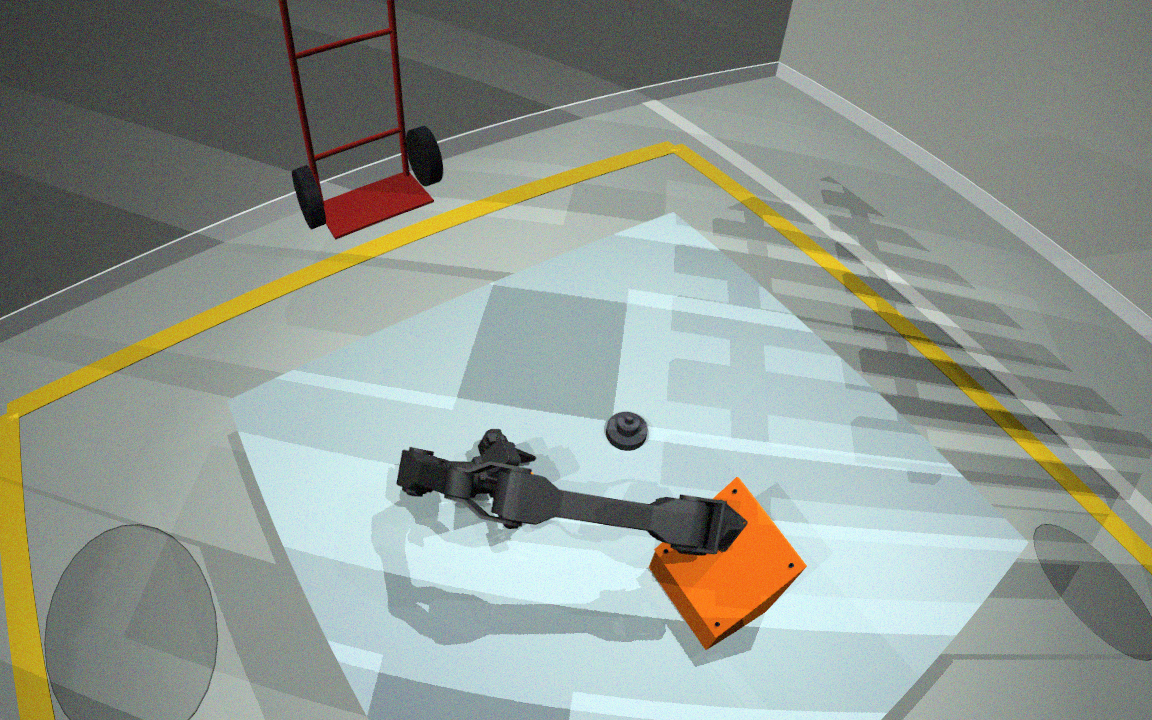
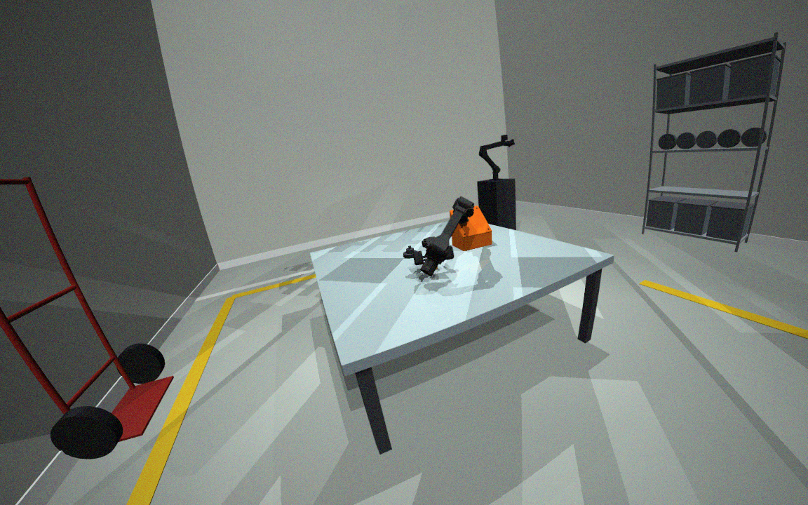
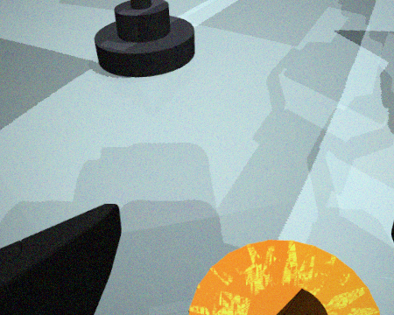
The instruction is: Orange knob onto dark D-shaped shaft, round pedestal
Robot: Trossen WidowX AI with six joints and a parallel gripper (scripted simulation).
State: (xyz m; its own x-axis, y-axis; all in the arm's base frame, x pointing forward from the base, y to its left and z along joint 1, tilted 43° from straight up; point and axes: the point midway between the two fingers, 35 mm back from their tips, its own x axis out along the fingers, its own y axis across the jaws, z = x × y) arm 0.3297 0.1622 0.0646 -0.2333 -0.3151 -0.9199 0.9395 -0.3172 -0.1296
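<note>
My gripper tip is now 30 mm to the right of the orange knob, 10 mm short of it and 10 mm above it. From my gripper tip the other things lie so: round dark pedestal: 220 mm to the right, 10 mm below.
</note>
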